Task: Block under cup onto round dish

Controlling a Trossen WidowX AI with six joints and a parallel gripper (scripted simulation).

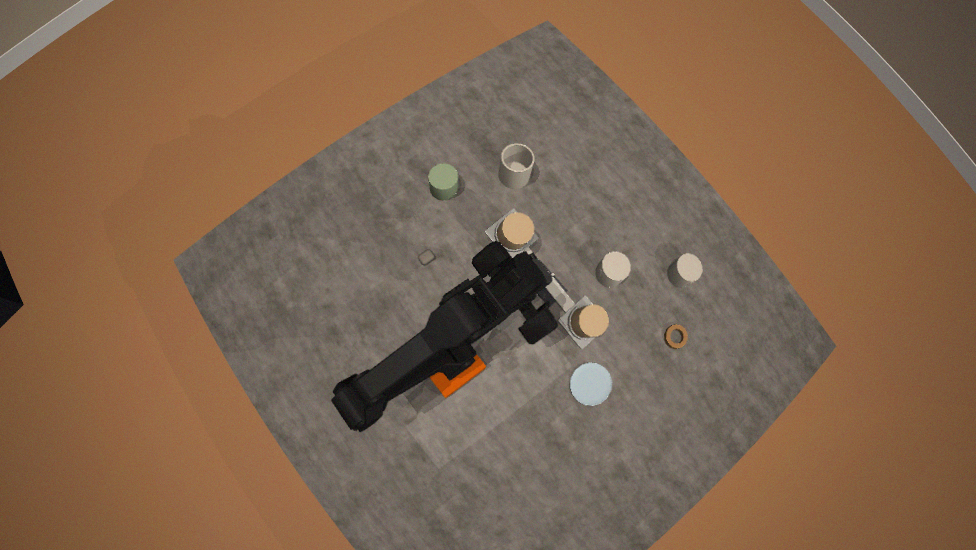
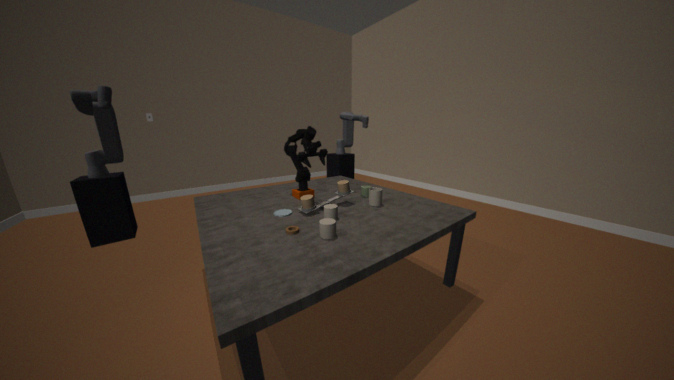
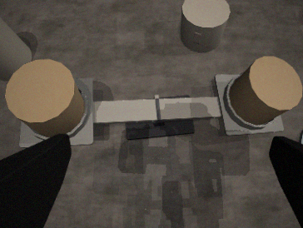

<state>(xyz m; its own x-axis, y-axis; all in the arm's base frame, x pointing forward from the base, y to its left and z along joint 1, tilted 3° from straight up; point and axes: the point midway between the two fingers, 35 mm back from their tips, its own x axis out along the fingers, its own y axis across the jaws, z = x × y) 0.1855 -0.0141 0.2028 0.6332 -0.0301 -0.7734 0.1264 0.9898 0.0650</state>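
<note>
The teal block lies 80 mm ahead of my gripper tip, 130 mm to the right of it and 190 mm below it. From my gripper tip the other things lie so: pale blue round dish (240 mm to the right, 230 mm below); then tan cup (90 mm ahead, 140 mm to the left, 120 mm below); then small balance (90 mm ahead, 200 mm below).
</note>
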